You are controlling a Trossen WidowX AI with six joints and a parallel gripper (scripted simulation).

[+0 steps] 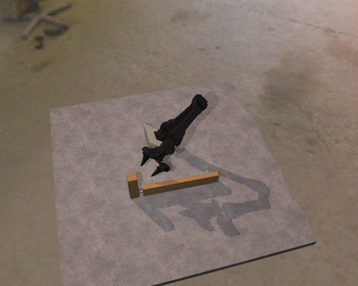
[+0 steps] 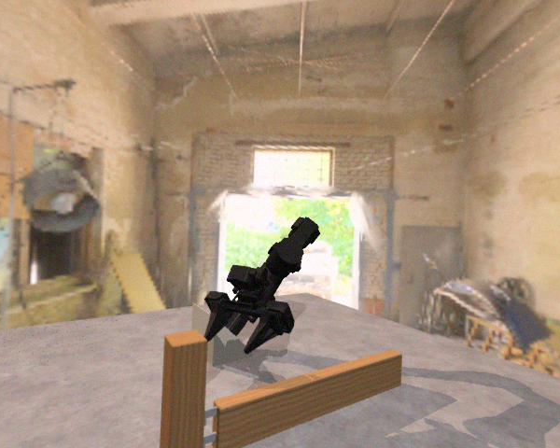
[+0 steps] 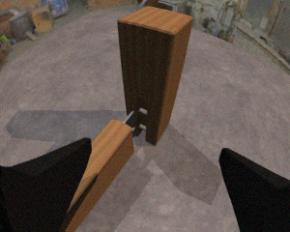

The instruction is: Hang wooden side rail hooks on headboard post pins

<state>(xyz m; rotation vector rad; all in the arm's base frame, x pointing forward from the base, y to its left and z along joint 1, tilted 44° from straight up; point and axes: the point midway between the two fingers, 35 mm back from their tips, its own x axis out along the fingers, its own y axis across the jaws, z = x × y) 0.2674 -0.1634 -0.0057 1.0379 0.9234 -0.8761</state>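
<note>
Right now the wooden headboard post is 8 cm to the right of my gripper tip, 5 cm below it and 4 cm ahead of it.
</note>
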